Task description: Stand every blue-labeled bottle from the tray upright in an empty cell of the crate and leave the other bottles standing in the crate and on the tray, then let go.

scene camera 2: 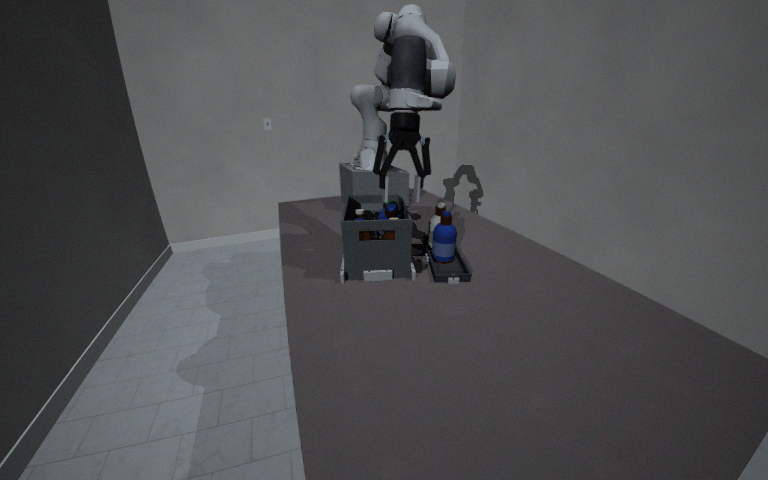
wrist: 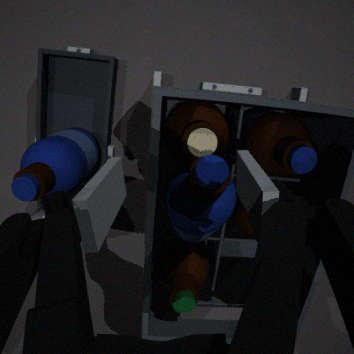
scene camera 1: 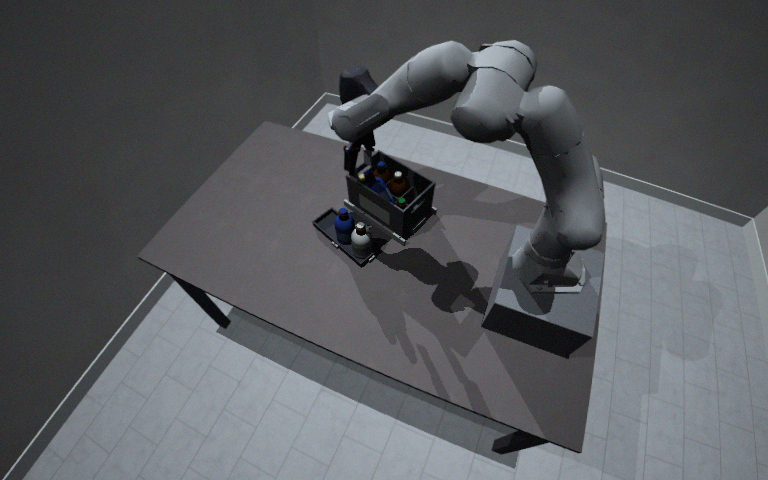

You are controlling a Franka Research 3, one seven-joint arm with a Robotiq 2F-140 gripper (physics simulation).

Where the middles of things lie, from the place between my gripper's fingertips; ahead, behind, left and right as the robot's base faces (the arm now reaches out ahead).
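The cream-capped bottle (wrist: 192, 127) is one I can see, 12 cm below my hand and 2 cm to the right of it.
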